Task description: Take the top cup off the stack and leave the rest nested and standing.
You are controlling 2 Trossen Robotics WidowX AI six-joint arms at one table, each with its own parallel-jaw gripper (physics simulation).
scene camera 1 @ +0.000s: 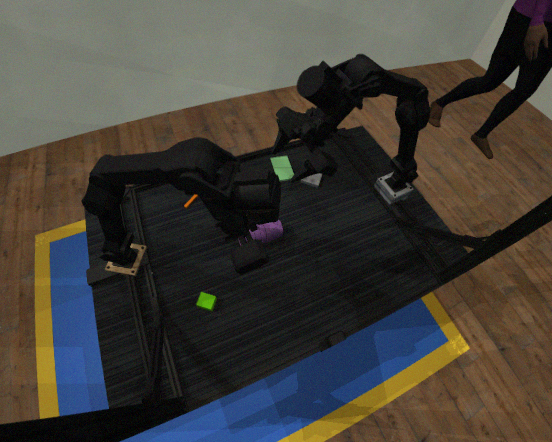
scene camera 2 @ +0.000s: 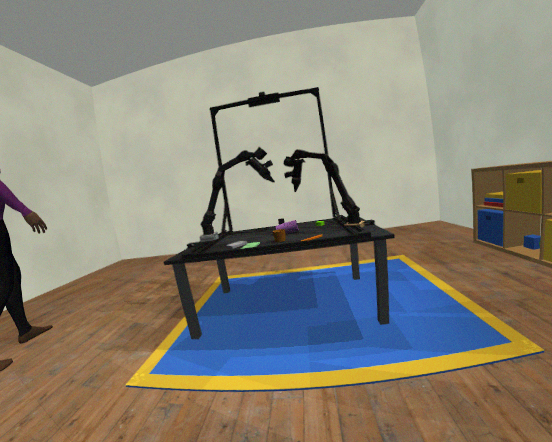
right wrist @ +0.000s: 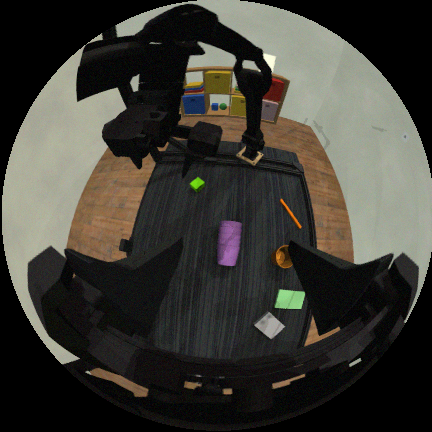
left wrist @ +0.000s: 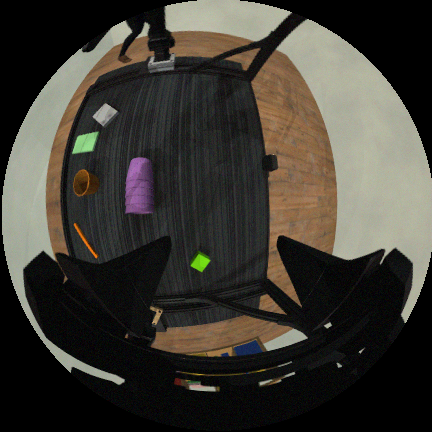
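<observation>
The stack of nested purple cups lies on its side near the middle of the table. In the left wrist view its ringed rims are toward the bottom of the picture and its narrow end toward the top. In scene camera 1 my left arm hides part of it. My left gripper is open and empty, high above the table. My right gripper is open and empty, also well above the table; in its wrist view the stack shows between the fingertips, far below them.
An orange-brown cup stands beside the stack. A green pad, a grey-white block, an orange stick and a lime cube lie around them.
</observation>
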